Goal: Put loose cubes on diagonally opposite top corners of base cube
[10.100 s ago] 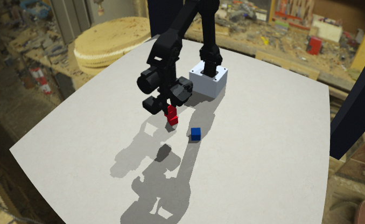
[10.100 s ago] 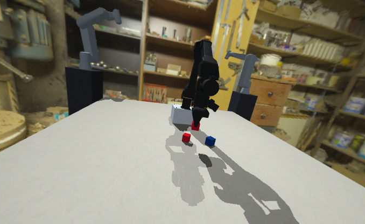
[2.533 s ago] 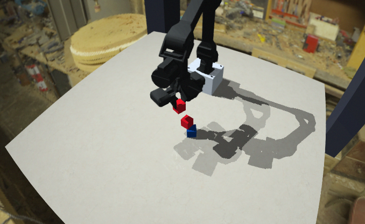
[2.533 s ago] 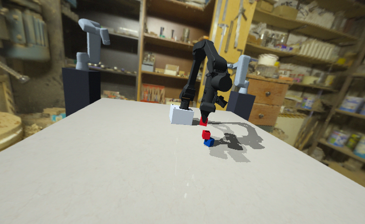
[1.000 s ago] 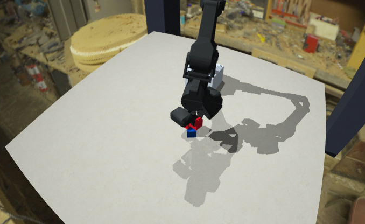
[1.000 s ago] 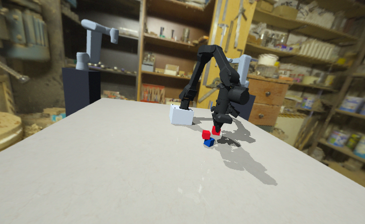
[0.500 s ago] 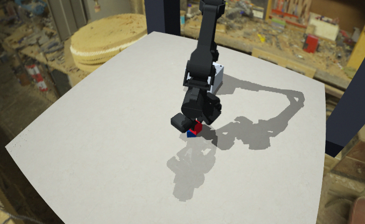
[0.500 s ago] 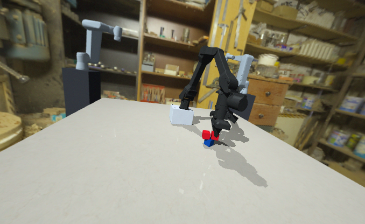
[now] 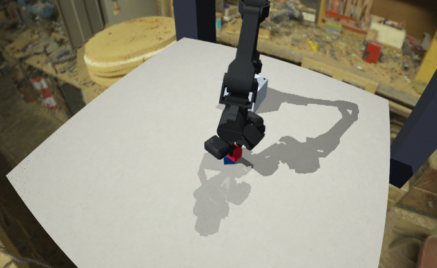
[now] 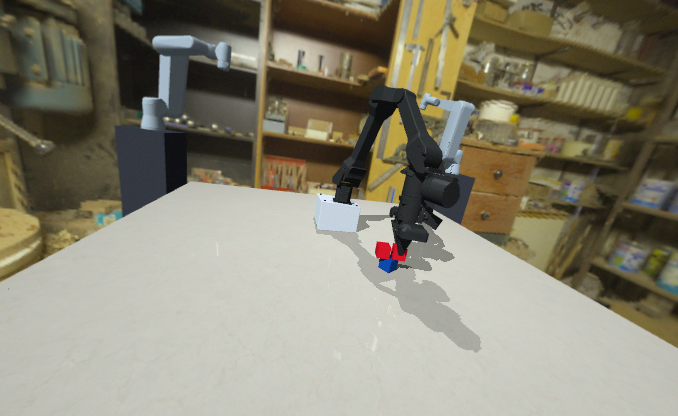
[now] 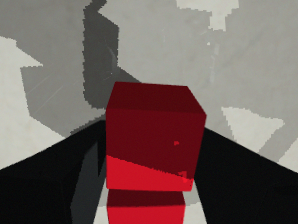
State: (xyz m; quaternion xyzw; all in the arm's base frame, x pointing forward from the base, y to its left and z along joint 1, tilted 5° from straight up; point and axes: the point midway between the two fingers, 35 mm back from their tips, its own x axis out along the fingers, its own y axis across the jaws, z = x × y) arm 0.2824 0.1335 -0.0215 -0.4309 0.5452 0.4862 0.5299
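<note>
My gripper tip is 2 cm to the left of the blue cube and 4 cm above it.
</note>
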